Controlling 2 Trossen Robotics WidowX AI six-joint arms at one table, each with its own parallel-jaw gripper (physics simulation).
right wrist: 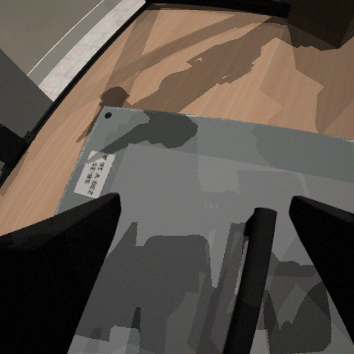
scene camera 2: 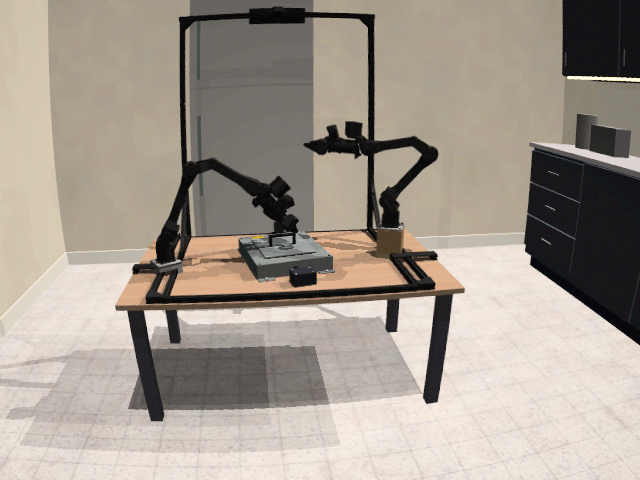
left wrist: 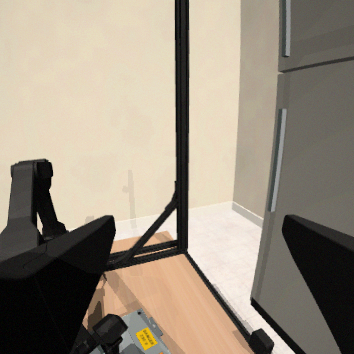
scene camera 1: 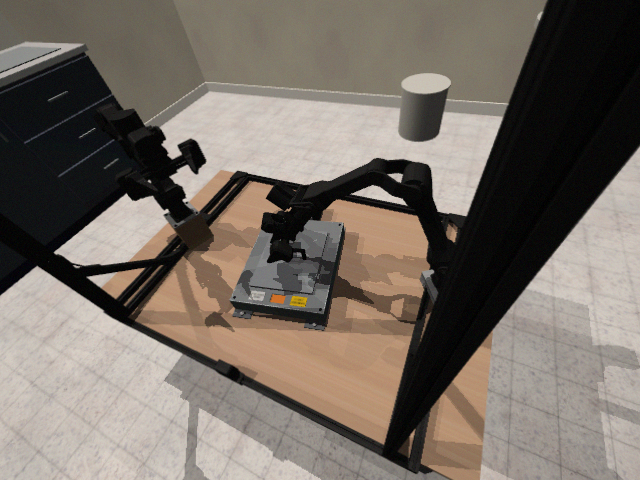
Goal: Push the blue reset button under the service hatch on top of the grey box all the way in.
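The grey box (scene camera 1: 335,268) (scene camera 2: 279,266) (left wrist: 131,322) (right wrist: 225,131) lies on the table. Its service hatch (scene camera 1: 299,281) (right wrist: 165,172) looks closed and carries a black bar handle (scene camera 2: 281,235) (right wrist: 257,255). The blue reset button does not show in any view. My right gripper (scene camera 1: 275,237) (scene camera 2: 286,226) (right wrist: 206,203) is open over the hatch. In the right wrist view the handle appears between its spread fingers, nearer the finger on the right of the picture, not gripped. My left gripper (scene camera 1: 164,174) (scene camera 2: 308,146) (left wrist: 199,223) is open and empty, high above the table.
A small black block (scene camera 2: 302,276) sits beside the box near the table edge. Black frame rails (scene camera 2: 232,297) run along the table (scene camera 2: 356,283). An upright frame post (scene camera 2: 370,103) (left wrist: 182,125) stands at the table's edge. The right arm reaches low across the box.
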